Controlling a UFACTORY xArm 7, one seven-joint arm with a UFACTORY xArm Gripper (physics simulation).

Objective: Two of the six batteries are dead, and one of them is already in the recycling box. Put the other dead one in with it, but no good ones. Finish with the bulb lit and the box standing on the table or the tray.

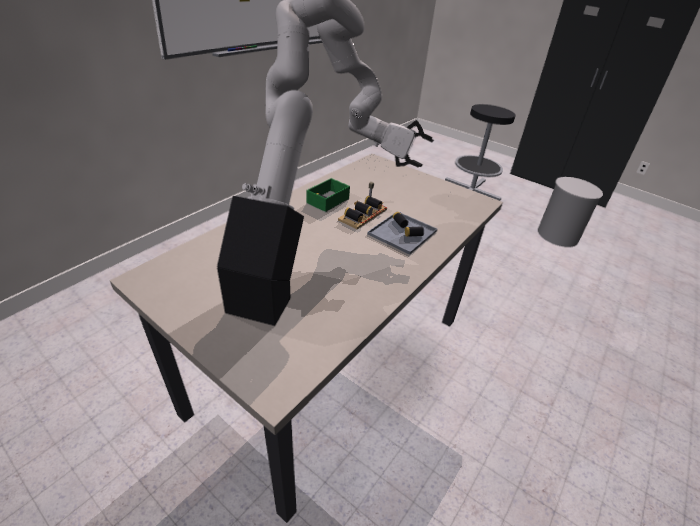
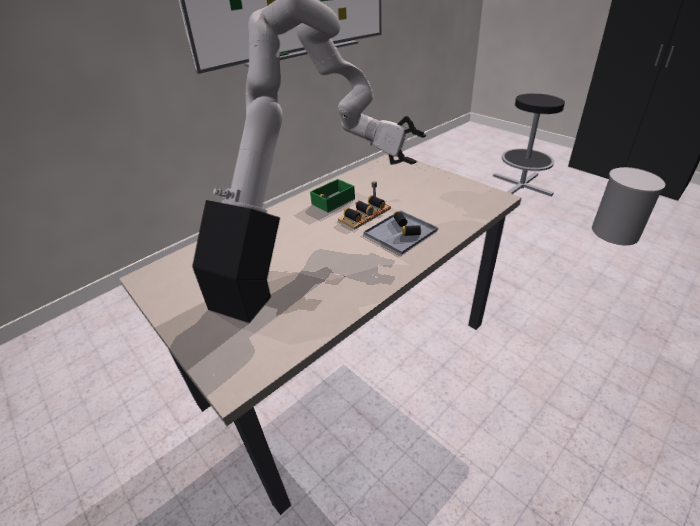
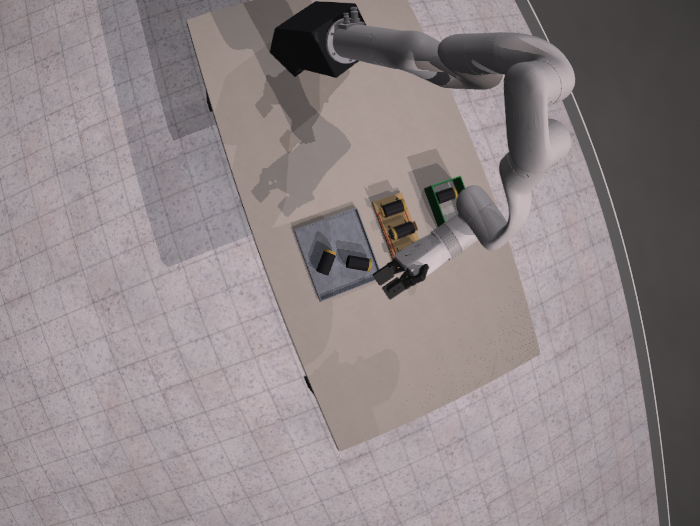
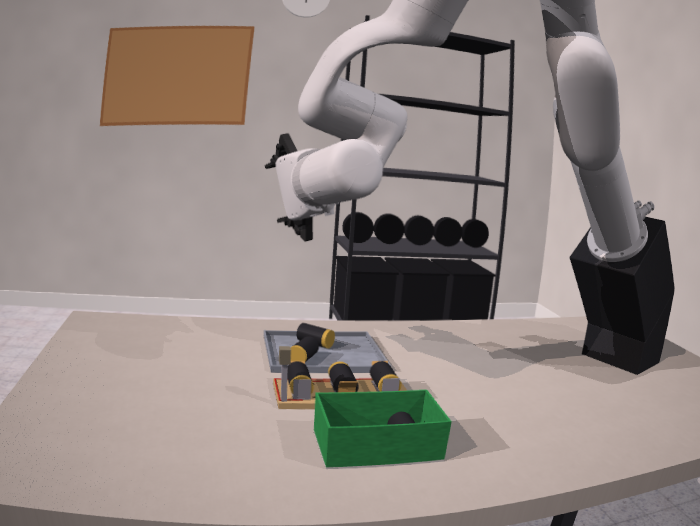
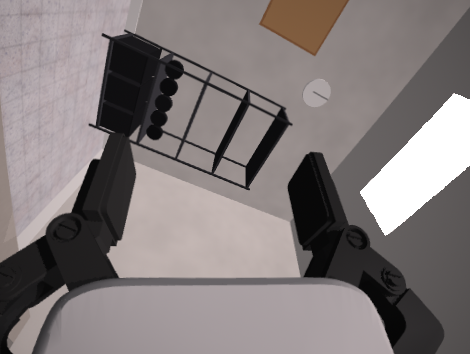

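Where they show: gripper, fingertip midpoint: (image 1: 427, 153) (image 2: 420, 149) (image 3: 380, 286) (image 4: 279, 191) (image 5: 219, 161); arm's base, origin of the base link: (image 1: 270, 206) (image 2: 244, 208) (image 3: 346, 40) (image 4: 618, 238).
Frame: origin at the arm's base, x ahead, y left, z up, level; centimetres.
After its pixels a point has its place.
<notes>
The green recycling box (image 1: 338, 197) {x 47.2, y 19.1, z -22.1 cm} (image 2: 341, 199) {x 47.1, y 19.1, z -22.8 cm} (image 4: 384, 445) {x 46.7, y 29.1, z -22.5 cm} stands upright on the table, with one black battery (image 3: 445, 195) {x 43.0, y 22.8, z -21.9 cm} (image 4: 401, 418) {x 43.5, y 22.6, z -22.1 cm} inside. A wooden holder (image 1: 346, 221) {x 39.8, y 7.6, z -24.8 cm} (image 4: 297, 404) {x 56.4, y 12.8, z -25.0 cm} carries three batteries; the middle one (image 3: 404, 229) {x 49.3, y 7.8, z -21.2 cm} (image 4: 342, 376) {x 49.9, y 10.3, z -21.3 cm} faces opposite to the battery (image 3: 393, 207) {x 42.9, y 6.5, z -21.2 cm} beside it. A post with a small dull head (image 1: 371, 184) {x 57.7, y 11.7, z -16.9 cm} (image 4: 285, 355) {x 58.2, y 12.9, z -17.4 cm} stands at its end; I cannot tell if a bulb is lit. Two batteries (image 3: 325, 261) {x 52.1, y -14.9, z -22.0 cm} (image 3: 358, 263) {x 54.8, y -6.6, z -22.0 cm} lie on the grey tray (image 1: 384, 234) {x 44.7, y -6.8, z -25.4 cm} (image 4: 362, 353) {x 44.1, y -10.4, z -25.4 cm}. My gripper (image 1: 427, 152) {x 60.1, y -9.2, z 2.5 cm} (image 4: 272, 193) {x 60.1, y -9.2, z 2.5 cm} (image 5: 219, 161) {x 60.1, y -9.2, z 2.5 cm} is open and empty, high above the table, pointing sideways.
The table (image 1: 198, 271) {x -14.8, y 19.0, z -25.7 cm} (image 4: 141, 452) {x 76.5, y 29.1, z -25.8 cm} bears the robot's black base (image 1: 257, 265) {x -12.4, y -10.2, z -7.4 cm} (image 4: 628, 305) {x -2.0, y 4.4, z -11.4 cm} at one end. A stool (image 1: 492, 114) and a grey bin (image 1: 570, 212) stand on the floor beyond the other end. A black shelf rack (image 4: 505, 197) stands behind the table.
</notes>
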